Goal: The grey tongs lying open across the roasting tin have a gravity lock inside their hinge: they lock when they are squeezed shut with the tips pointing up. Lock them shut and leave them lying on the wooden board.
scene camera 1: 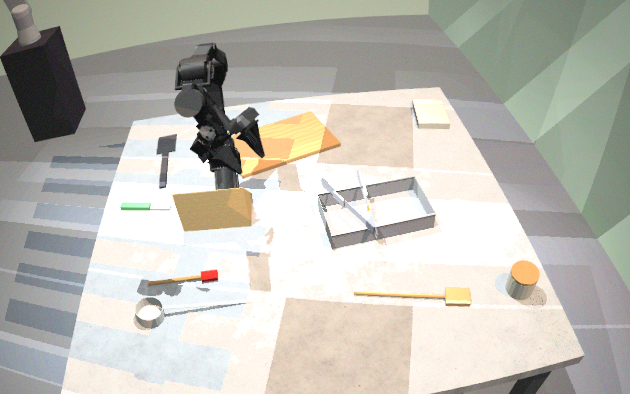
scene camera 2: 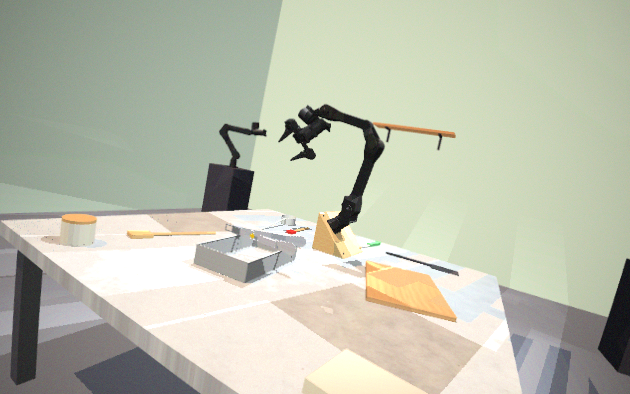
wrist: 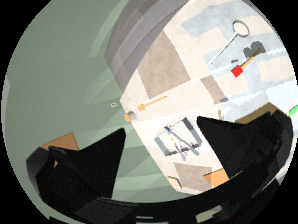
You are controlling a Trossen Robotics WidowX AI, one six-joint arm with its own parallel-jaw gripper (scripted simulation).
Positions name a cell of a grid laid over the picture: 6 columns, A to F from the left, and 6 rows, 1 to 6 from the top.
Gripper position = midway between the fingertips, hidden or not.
My gripper (scene camera 1: C3) is open and holds nothing. Further things: a wooden spatula (scene camera 1: E5), a grey roasting tin (scene camera 1: D4) and a wooden board (scene camera 1: C3).
My gripper also shows in scene camera 2 (scene camera 2: C3) and in the wrist view (wrist: D4). The grey roasting tin is seen too in scene camera 2 (scene camera 2: C4) and in the wrist view (wrist: D4). The wooden board also shows in scene camera 2 (scene camera 2: D5).
